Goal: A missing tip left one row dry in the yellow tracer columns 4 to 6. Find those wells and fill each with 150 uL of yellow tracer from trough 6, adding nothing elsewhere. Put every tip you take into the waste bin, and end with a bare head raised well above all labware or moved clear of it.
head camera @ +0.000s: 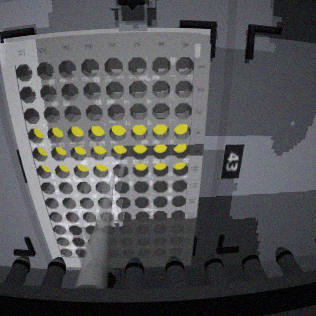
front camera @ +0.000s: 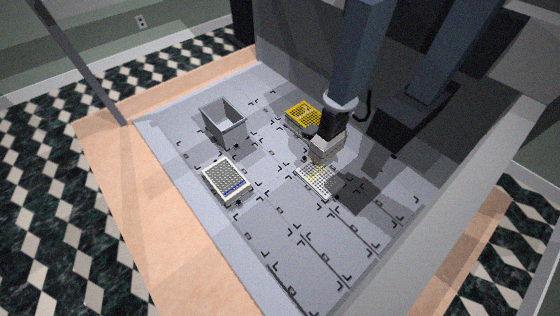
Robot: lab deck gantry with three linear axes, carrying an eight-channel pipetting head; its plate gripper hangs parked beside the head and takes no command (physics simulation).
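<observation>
The well plate (front camera: pixel 309 181) (head camera: pixel 165 36) lies under the pipetting head (front camera: pixel 327 145). In the head camera view, yellow fills columns 4 and 5 in every row, and column 6 except row D; well D6 (head camera: pixel 120 170) looks dark and dry. One pale tip (head camera: pixel 95 257) hangs from the head's third channel from the left; no yellow shows in it, and its far end is faint near row D. The trough rack (front camera: pixel 226 180) stands at front left, with a blue trough; trough 6 cannot be made out. The waste bin (front camera: pixel 223 120) stands behind it. The parked plate gripper cannot be made out clearly.
A yellow tip rack (front camera: pixel 303 115) stands behind the plate, close to the head. Bare channel nozzles (head camera: pixel 134 266) line the bottom of the head camera view. A deck label 43 (head camera: pixel 232 161) is right of the plate. A dark housing (front camera: pixel 410 112) hangs at right.
</observation>
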